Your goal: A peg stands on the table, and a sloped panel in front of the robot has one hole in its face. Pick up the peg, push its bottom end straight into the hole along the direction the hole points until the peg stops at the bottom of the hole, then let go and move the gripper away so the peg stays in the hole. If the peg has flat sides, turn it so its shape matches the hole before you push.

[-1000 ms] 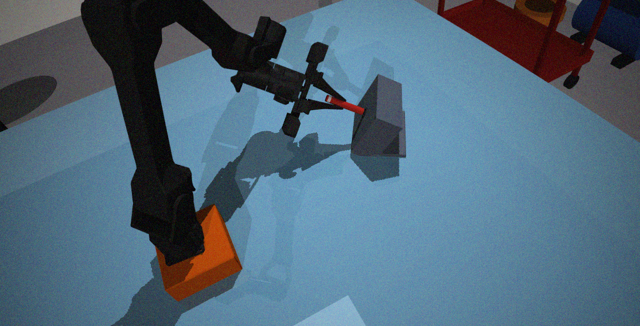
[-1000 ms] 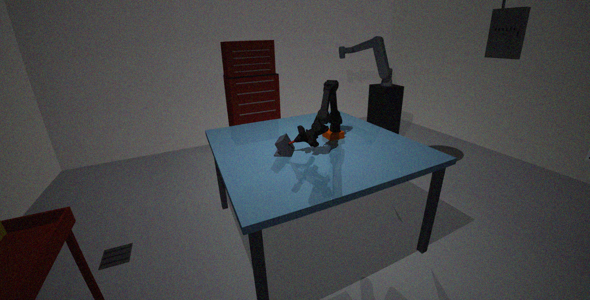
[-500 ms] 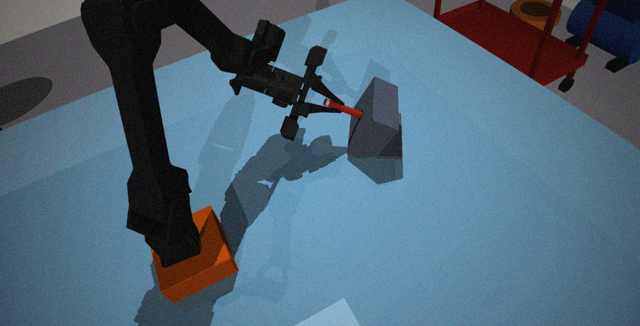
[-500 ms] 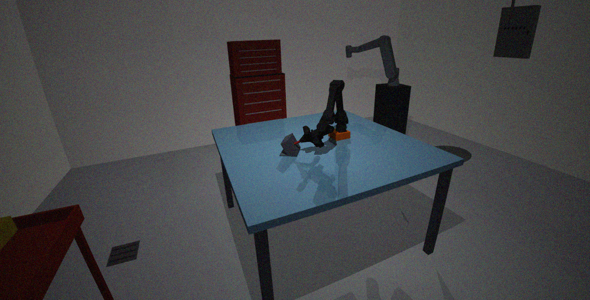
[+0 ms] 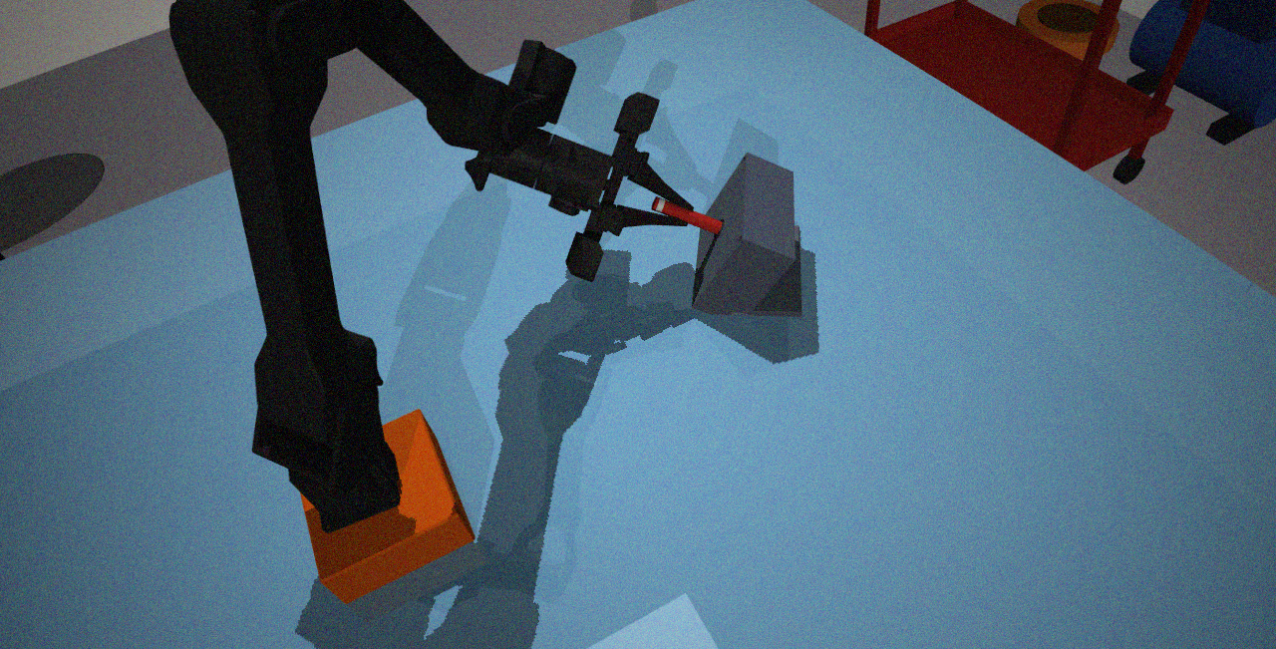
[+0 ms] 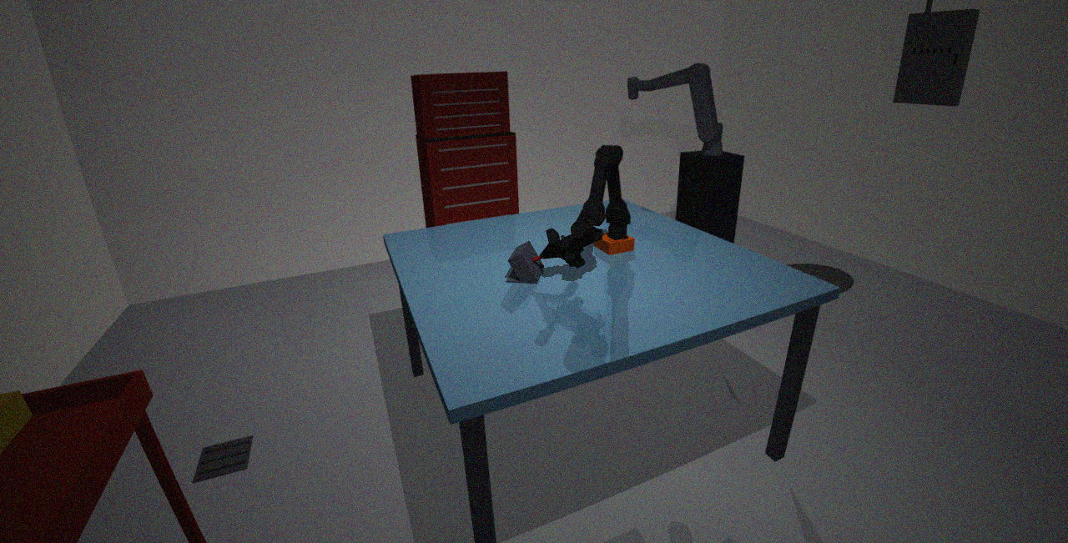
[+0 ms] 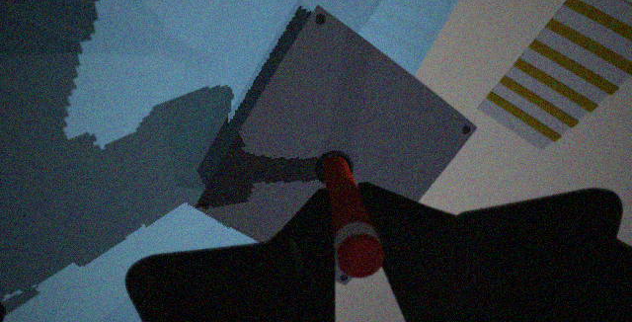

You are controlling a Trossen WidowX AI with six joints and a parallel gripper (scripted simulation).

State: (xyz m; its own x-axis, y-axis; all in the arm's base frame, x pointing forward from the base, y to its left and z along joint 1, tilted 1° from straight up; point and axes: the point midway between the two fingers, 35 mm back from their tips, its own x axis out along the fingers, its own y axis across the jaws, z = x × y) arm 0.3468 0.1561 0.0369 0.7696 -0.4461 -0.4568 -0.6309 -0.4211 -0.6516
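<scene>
Right now my gripper tip is 5 cm short of the grey sloped panel, 3 cm to the left of it and 3 cm above it. From my gripper tip the other things lie so: red peg 1 cm behind, 1 cm to the left, 1 cm above.
</scene>
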